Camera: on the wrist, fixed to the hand. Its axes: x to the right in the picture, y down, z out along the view.
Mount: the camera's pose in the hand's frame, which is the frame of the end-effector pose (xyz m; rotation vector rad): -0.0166 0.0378 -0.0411 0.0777 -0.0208 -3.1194
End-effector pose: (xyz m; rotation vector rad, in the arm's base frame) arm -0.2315 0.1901 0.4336 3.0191 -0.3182 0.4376
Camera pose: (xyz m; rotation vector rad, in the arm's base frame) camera -0.2664 0.1606 0.4698 0.3392 2.8834 -0.1160
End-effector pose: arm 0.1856 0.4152 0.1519 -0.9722 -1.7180 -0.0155
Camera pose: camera 0.2420 0.4114 0.1379 2.3029 -1.3227 -1.6607
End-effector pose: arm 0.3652 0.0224 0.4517 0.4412 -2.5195 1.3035
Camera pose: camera 0.3698 0.0794 0.4405 2.1773 0.3805 -0.2718
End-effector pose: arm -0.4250 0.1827 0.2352 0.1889 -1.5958 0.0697
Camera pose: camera -0.3903 0.2278 0.2229 2.2566 0.2253 -2.0814
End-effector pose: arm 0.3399 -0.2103 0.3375 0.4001 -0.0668 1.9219
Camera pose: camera 0.3007 -0.2299 0.2991 0.1052 0.3959 -1.1666
